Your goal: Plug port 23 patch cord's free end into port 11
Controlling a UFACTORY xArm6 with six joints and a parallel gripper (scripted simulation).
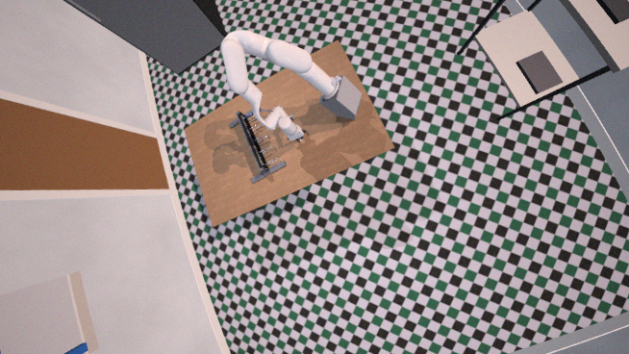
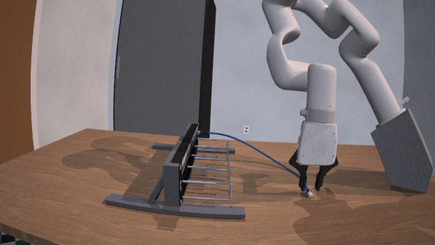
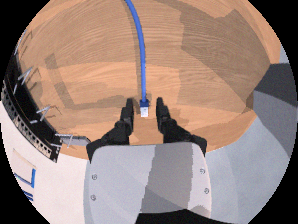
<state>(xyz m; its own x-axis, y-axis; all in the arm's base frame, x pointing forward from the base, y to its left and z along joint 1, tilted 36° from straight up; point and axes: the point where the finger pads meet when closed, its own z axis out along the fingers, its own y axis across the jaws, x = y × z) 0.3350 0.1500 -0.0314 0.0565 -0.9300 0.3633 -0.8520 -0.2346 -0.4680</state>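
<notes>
The plug is 30 mm below my hand and 20 mm to the left of it.
</notes>
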